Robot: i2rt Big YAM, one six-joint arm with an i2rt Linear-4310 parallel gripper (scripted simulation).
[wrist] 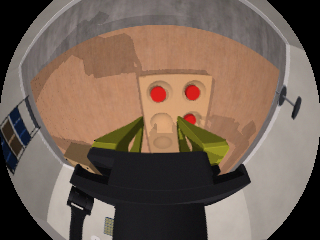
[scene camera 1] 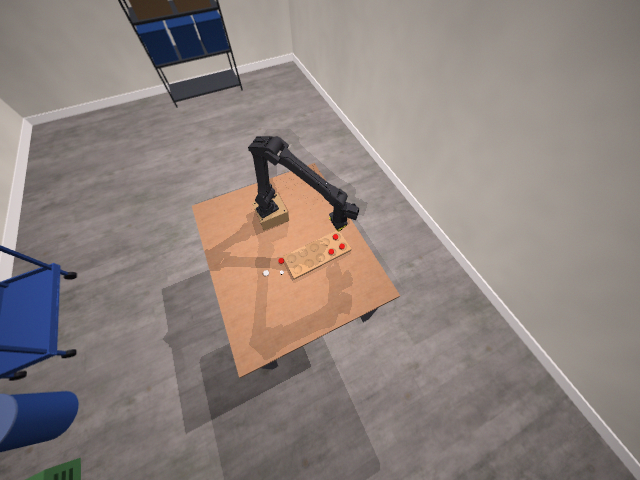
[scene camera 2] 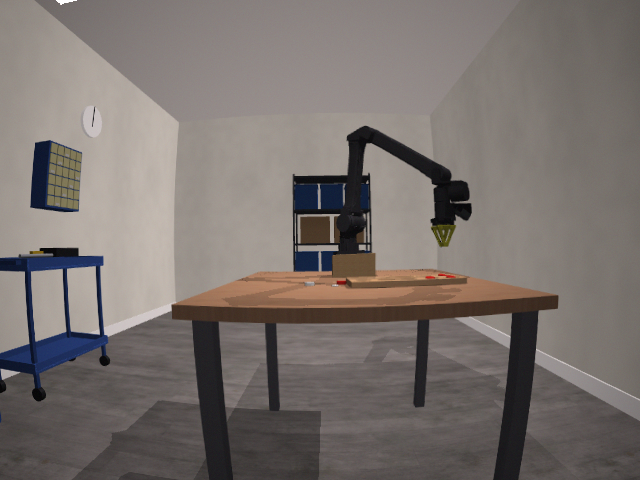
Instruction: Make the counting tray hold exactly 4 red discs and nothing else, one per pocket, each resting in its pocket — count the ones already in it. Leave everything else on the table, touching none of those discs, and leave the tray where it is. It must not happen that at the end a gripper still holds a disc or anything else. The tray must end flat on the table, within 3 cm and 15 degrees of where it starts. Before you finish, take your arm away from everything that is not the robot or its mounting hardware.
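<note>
I can see my gripper (wrist: 160,120), and there is a wooden counting tray (scene camera 1: 315,254) here too. The tray appears in the wrist view (wrist: 160,117) as well.
</note>
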